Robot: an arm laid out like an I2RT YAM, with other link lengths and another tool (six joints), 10 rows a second.
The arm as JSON. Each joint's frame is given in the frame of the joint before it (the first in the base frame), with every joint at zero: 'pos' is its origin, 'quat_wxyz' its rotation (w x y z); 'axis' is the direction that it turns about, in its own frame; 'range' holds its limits. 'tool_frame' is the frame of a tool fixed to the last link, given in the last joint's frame.
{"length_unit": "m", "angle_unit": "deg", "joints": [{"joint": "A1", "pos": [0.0, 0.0, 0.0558], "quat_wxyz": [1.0, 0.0, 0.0, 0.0], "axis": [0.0, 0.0, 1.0], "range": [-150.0, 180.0]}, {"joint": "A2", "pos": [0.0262, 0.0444, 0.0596], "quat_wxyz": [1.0, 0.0, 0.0, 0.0], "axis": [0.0, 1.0, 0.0], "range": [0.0, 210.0]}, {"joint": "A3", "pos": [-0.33, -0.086, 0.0], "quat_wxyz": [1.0, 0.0, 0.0, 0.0], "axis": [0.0, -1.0, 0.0], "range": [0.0, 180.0]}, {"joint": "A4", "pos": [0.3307, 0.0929, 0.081], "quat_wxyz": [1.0, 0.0, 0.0, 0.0], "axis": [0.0, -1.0, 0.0], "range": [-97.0, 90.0]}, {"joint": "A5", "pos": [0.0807, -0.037, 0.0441], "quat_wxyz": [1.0, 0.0, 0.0, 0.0], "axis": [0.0, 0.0, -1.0], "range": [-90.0, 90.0]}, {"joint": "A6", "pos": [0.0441, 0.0, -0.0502], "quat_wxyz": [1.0, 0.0, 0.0, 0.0], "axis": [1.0, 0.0, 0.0], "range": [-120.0, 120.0]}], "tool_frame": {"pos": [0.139, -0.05, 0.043], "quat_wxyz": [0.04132, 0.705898, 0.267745, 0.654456]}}
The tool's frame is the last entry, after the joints.
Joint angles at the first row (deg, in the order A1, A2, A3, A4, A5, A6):
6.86 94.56 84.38 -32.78 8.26 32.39
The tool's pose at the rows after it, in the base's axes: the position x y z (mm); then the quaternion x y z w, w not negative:
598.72 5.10 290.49 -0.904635 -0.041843 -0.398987 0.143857
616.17 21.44 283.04 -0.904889 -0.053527 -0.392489 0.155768
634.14 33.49 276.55 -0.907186 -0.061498 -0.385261 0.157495
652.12 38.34 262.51 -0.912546 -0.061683 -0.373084 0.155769
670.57 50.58 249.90 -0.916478 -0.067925 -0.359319 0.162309
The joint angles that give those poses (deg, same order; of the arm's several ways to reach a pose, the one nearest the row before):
7.58 97.17 86.70 -32.76 7.36 33.03
8.55 100.37 89.56 -32.85 6.20 32.95
9.38 104.03 93.25 -33.61 6.17 32.71
9.58 108.20 96.96 -34.68 6.31 32.67
10.15 112.56 101.57 -36.40 5.53 32.60

